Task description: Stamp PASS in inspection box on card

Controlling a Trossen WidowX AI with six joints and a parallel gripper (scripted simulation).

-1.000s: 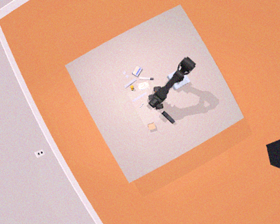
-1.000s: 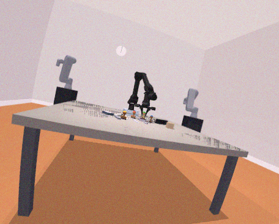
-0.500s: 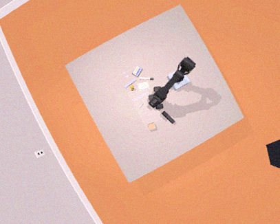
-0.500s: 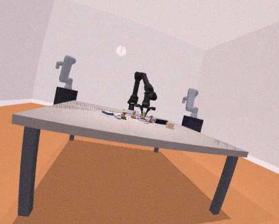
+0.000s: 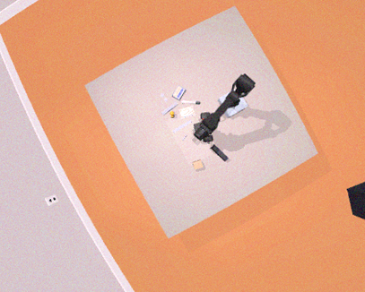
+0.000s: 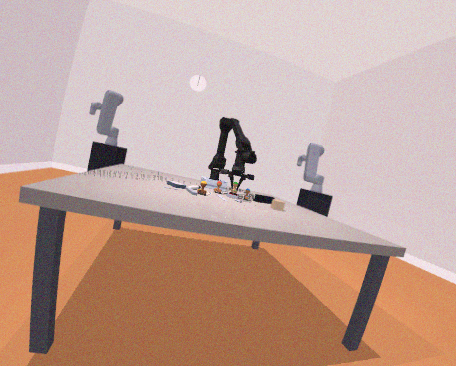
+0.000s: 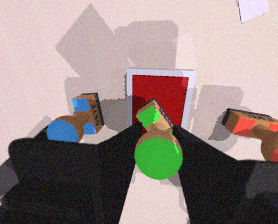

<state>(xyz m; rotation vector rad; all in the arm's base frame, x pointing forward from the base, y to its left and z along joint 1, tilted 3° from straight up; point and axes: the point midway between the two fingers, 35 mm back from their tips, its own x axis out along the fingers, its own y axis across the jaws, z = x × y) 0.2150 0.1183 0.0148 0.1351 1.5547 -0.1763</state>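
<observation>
Now: gripper tip 40 mm above the red ink pad. The rest, counted from my gripper tip: blue-knobbed stamp (10 mm ahead, 70 mm to the left, 20 mm below); red-topped stamp (20 mm behind, 90 mm to the right, 20 mm below); green-topped PASS stamp (right at my gripper tip).
</observation>
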